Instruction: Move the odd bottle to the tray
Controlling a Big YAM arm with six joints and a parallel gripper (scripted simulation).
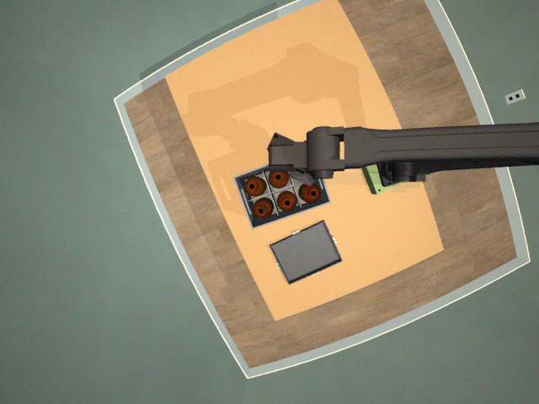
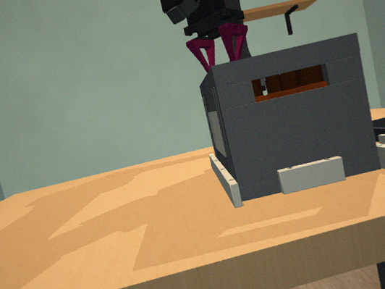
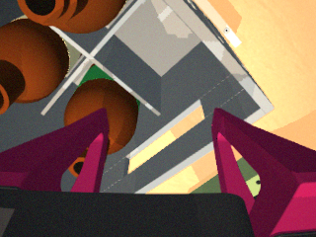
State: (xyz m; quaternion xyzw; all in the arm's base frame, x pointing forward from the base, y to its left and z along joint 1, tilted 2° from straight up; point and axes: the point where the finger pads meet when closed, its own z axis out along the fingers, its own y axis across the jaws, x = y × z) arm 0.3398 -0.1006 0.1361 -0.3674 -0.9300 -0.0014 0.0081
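My hand is 9 cm short of the dark grey crate, 5 cm to the right of it and 11 cm above it. From my hand the other things lie so: grey tray (7 cm ahead, 33 cm to the left, 18 cm below).
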